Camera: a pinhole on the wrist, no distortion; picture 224 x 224 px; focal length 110.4 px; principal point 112.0 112.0 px. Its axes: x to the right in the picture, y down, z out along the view. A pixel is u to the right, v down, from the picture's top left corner.
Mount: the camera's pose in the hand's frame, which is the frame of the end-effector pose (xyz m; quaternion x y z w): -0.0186 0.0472 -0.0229 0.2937 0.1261 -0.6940 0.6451
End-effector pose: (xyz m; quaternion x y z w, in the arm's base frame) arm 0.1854 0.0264 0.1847 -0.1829 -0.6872 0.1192 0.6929
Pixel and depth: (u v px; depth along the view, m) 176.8 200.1 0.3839
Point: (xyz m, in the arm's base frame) -0.0590 -0.2317 0.5144
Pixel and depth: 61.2 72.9 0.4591
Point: -0.2514 -0.0662 -0.0787
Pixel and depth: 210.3 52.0 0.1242
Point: 0.1743 -0.1146 0.1243
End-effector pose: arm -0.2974 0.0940 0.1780 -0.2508 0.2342 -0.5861 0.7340
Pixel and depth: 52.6 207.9 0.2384
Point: -0.0981 -0.0014 0.3925
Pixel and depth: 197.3 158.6 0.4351
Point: -0.5462 -0.0361 0.6226
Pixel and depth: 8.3 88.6 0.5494
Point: 0.2204 0.4550 0.5976
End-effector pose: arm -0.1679 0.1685 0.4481 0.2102 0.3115 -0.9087 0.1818
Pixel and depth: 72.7 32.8 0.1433
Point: -0.0538 0.1178 0.5838
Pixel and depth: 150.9 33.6 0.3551
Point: -0.0098 0.3116 0.8262
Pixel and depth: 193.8 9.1 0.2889
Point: 0.0032 0.4054 0.7661
